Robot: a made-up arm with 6 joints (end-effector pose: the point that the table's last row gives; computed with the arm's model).
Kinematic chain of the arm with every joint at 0, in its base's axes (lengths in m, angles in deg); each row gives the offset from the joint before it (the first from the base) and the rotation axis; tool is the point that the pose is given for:
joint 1: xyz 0 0 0.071 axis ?
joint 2: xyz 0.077 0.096 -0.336 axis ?
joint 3: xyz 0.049 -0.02 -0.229 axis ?
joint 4: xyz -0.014 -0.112 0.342 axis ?
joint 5: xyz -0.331 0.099 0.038 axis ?
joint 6: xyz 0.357 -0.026 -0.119 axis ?
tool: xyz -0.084 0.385 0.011
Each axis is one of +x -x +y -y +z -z.
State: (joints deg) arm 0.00 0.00 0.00 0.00 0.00 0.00
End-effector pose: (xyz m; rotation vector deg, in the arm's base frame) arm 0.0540 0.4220 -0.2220 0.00 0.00 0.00
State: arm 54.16 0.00 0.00 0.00 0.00 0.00
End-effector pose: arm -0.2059 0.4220 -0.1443 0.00 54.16 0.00
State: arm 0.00 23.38 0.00 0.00 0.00 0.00
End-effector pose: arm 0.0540 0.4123 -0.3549 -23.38 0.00 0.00
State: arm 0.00 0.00 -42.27 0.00 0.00 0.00
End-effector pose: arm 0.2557 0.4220 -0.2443 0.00 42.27 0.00
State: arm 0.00 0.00 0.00 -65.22 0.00 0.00
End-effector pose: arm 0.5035 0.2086 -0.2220 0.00 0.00 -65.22
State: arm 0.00 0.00 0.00 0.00 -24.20 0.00
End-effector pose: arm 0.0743 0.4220 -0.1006 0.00 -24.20 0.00
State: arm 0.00 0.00 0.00 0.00 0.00 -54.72
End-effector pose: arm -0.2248 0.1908 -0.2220 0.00 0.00 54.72
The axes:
joint 1: +y
joint 2: -x
joint 3: -y
joint 4: +z
joint 5: +y
joint 6: -z

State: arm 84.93 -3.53 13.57 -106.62 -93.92 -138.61
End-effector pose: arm -0.0844 0.2501 0.2691 -55.39 107.37 75.94
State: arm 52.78 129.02 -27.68 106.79 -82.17 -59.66
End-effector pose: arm 0.0134 0.4612 -0.1295 51.30 82.56 110.70
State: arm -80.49 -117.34 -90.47 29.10 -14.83 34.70
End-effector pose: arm 0.0440 0.0894 0.6029 26.14 6.68 109.35
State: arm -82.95 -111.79 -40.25 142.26 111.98 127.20
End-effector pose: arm 0.5394 1.0178 0.4314 47.63 -130.02 13.69
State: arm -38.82 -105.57 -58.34 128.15 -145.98 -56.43
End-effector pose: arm 0.8977 0.1907 -0.2323 -119.09 41.02 43.32
